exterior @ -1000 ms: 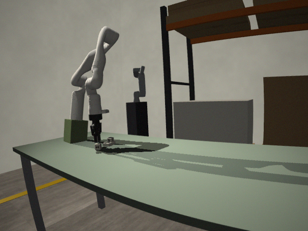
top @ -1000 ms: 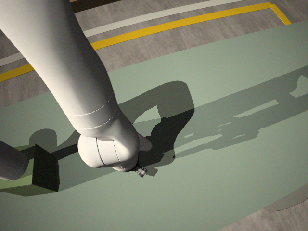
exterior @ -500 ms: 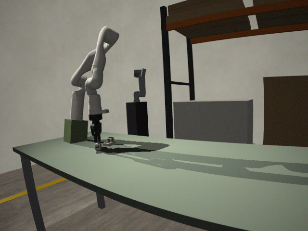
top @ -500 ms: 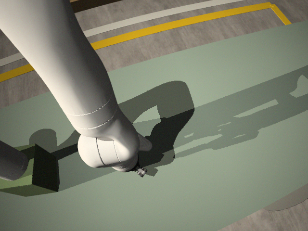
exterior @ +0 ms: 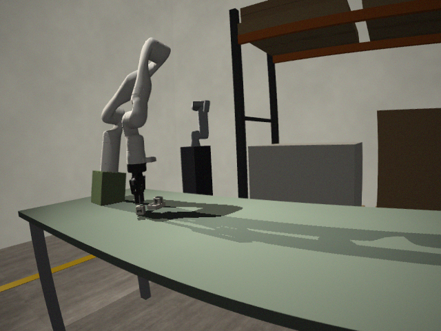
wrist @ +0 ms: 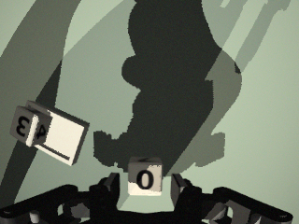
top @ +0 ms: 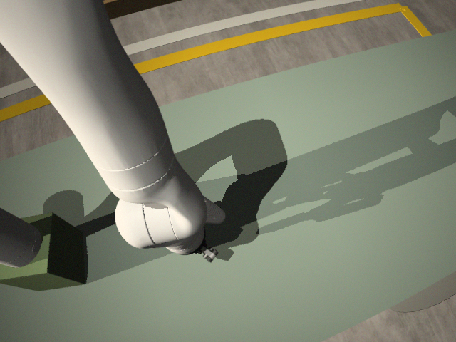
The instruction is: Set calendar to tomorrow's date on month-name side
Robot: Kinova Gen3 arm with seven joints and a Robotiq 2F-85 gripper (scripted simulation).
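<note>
The white cube lies 4 cm below my hand. Also, from my hand: white tray: 10 cm to the left, 5 cm below, 5 cm behind.
</note>
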